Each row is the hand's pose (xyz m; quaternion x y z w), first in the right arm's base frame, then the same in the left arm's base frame.
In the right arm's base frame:
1: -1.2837 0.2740 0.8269 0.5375 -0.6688 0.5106 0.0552
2: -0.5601 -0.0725 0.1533 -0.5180 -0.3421 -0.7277 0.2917
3: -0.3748 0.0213 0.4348 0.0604 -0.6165 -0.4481 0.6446
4: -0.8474 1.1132 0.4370 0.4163 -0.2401 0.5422 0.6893
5: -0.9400 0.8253 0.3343 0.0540 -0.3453 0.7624 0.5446
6: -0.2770 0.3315 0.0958 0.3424 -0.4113 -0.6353 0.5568
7: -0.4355 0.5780 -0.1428 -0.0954 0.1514 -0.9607 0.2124
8: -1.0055 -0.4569 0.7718 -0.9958 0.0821 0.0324 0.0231
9: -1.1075 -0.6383 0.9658 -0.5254 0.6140 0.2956 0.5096
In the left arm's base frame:
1: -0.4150 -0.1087 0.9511 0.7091 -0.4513 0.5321 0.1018
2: 0.2610 -0.3609 0.1915 -0.5538 -0.5046 -0.5278 0.4001
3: 0.4319 -0.1206 0.3797 0.0426 -0.5657 -0.2158 0.7948
4: -0.4608 0.6592 0.2767 0.4175 0.0152 0.6490 0.6359
5: -0.4349 0.3410 0.2713 0.1382 -0.1478 0.8883 0.4124
6: 0.3256 0.0774 -0.0329 0.2605 -0.3465 -0.4765 0.7649
7: 0.0376 0.1577 -0.2640 -0.2678 0.0153 -0.8881 0.3733
8: 0.1397 -0.6619 0.9811 0.9728 0.1221 -0.1432 0.1348
9: 0.1615 -0.7956 1.2313 -0.6695 0.5822 0.3665 0.2802

